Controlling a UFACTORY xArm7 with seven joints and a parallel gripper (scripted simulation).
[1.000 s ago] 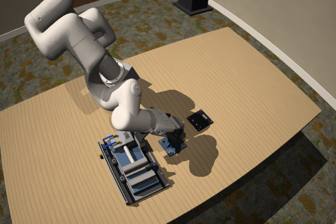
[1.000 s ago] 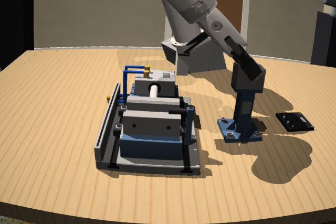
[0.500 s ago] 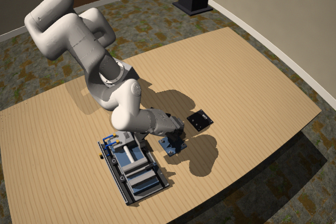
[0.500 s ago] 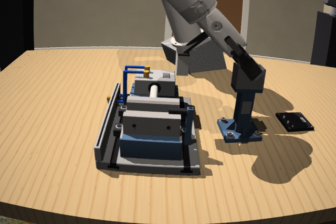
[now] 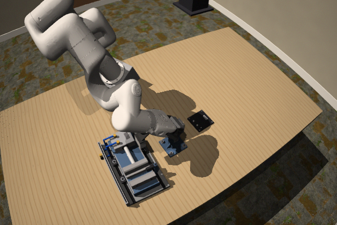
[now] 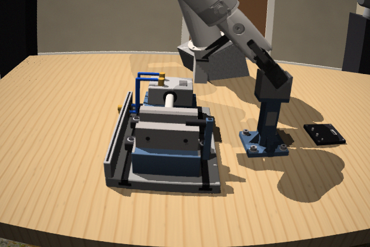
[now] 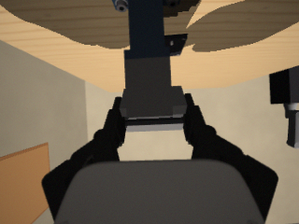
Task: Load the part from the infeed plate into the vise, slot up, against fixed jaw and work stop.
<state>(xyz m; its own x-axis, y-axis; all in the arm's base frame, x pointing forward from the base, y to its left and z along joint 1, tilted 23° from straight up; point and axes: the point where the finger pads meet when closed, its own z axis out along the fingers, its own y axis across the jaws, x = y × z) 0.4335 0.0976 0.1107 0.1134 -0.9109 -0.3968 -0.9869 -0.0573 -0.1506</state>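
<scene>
Now: the part right at my hand. The rest, counted from my hand: blue base 16 cm below, 1 cm to the left; then blue work stop post 13 cm to the right, 10 cm below, 8 cm ahead; then blue stand 10 cm below, 1 cm to the left.
</scene>
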